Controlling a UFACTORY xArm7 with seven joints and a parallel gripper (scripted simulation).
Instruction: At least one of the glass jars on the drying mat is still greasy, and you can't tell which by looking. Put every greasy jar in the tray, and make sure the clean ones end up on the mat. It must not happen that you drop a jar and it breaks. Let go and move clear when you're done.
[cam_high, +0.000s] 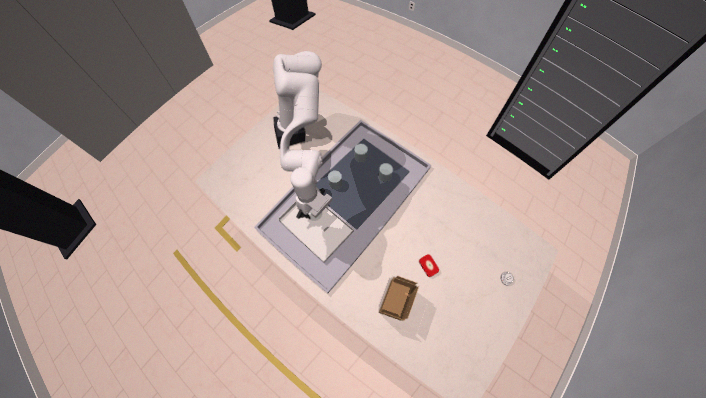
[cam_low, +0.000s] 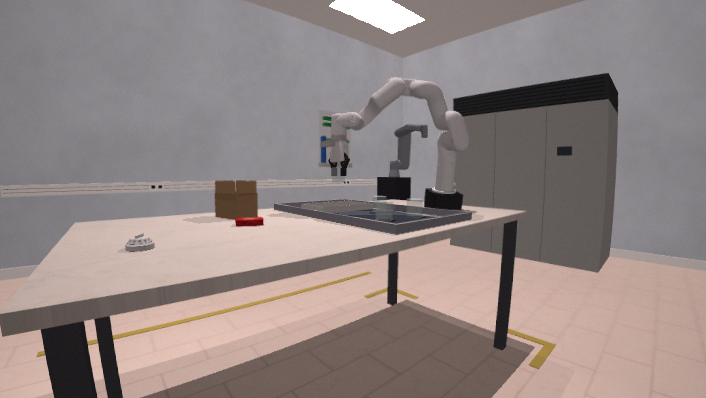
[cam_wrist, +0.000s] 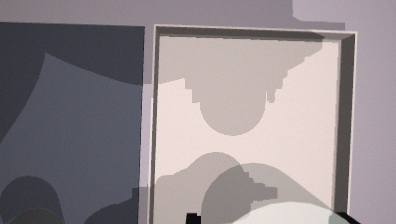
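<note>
My gripper is now 170 mm above the pale tray and 20 mm to the left of it. From my hand the other things lie so: dark drying mat (300 mm to the left, 180 mm below, 30 mm ahead); cardboard box (490 mm ahead, 120 mm below, 90 mm to the right); red flat object (520 mm ahead, 170 mm below, 110 mm to the left).
</note>
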